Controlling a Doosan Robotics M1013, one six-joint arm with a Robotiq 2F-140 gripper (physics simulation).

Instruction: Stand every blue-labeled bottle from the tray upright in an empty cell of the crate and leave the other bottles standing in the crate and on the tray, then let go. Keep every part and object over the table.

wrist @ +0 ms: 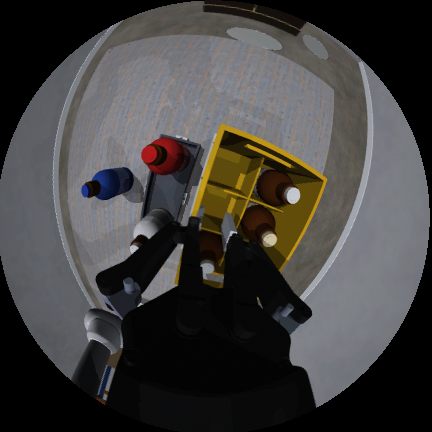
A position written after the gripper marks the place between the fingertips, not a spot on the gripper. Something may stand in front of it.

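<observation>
You'd see the gripper (212,216) here, and there's a blue bottle (106,183) too.
</observation>
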